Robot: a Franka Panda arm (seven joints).
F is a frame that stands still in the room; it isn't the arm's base.
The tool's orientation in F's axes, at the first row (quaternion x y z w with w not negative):
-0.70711 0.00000 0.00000 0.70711
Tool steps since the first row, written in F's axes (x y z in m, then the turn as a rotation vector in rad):
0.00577 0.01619 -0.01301 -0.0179 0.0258 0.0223
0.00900 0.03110 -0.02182 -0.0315 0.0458 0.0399
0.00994 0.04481 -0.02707 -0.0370 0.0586 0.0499
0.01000 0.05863 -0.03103 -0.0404 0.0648 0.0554
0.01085 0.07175 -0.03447 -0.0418 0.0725 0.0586
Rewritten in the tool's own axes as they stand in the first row. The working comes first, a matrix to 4 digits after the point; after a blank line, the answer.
The tool's axes in the first row as the columns of a matrix, in F's axes (used below as rounded here):
1.0000 0.0000 0.0000
0.0000 0.0000 1.0000
0.0000 -1.0000 0.0000

0.00577 0.01301 0.01619 -0.0179 -0.0223 0.0258
0.00900 0.02182 0.03110 -0.0315 -0.0399 0.0458
0.00994 0.02707 0.04481 -0.0370 -0.0499 0.0586
0.01000 0.03103 0.05863 -0.0404 -0.0554 0.0648
0.01085 0.03447 0.07175 -0.0418 -0.0586 0.0725

